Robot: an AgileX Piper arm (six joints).
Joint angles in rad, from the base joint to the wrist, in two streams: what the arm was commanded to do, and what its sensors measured. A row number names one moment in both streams.
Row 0, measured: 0.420, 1.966, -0.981, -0.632, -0.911, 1.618
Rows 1 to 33, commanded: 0.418, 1.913, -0.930, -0.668, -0.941, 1.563; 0.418, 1.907, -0.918, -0.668, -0.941, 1.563; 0.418, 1.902, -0.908, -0.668, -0.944, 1.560; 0.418, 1.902, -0.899, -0.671, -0.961, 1.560; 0.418, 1.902, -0.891, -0.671, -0.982, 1.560; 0.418, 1.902, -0.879, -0.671, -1.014, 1.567; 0.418, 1.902, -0.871, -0.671, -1.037, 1.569; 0.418, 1.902, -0.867, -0.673, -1.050, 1.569; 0.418, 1.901, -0.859, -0.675, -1.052, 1.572; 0.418, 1.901, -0.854, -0.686, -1.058, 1.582; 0.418, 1.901, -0.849, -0.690, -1.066, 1.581; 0.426, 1.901, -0.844, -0.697, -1.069, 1.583; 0.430, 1.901, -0.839, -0.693, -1.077, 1.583; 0.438, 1.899, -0.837, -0.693, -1.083, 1.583; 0.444, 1.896, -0.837, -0.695, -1.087, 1.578; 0.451, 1.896, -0.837, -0.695, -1.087, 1.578; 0.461, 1.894, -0.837, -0.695, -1.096, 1.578; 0.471, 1.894, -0.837, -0.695, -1.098, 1.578; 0.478, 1.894, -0.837, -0.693, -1.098, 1.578; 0.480, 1.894, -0.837, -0.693, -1.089, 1.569; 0.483, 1.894, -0.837, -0.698, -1.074, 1.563; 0.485, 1.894, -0.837, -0.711, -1.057, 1.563; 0.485, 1.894, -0.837, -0.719, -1.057, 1.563; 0.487, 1.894, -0.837, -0.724, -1.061, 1.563; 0.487, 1.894, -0.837, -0.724, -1.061, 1.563; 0.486, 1.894, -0.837, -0.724, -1.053, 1.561; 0.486, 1.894, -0.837, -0.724, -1.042, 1.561; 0.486, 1.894, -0.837, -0.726, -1.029, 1.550; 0.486, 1.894, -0.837, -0.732, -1.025, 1.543; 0.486, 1.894, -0.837, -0.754, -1.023, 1.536; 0.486, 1.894, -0.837, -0.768, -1.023, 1.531; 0.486, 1.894, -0.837, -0.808, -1.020, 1.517; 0.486, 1.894, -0.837, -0.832, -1.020, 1.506
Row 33, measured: 0.488, 1.906, -0.836, -0.753, -1.024, 1.546
